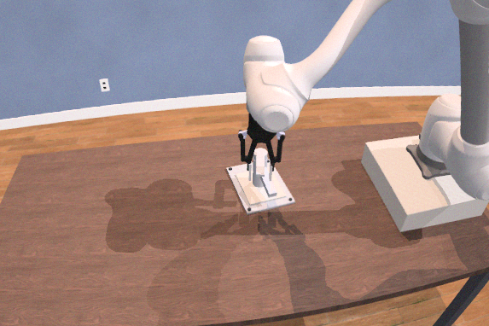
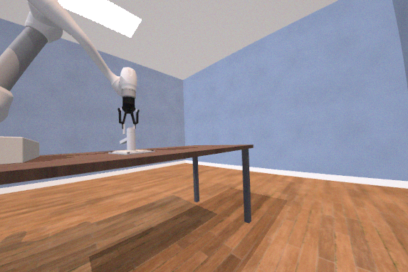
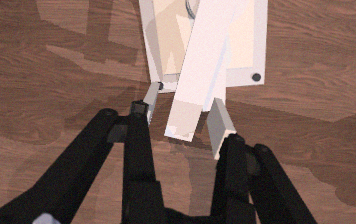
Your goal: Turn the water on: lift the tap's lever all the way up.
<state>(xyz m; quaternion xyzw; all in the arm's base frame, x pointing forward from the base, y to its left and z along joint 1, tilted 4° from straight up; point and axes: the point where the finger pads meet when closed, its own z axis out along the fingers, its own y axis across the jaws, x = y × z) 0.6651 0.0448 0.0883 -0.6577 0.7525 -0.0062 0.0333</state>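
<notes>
Now: the lever 10 mm behind my hand and 40 mm to the right of it. The rest, counted from my hand: tap: 10 mm behind, 70 mm to the right, 50 mm below.
</notes>
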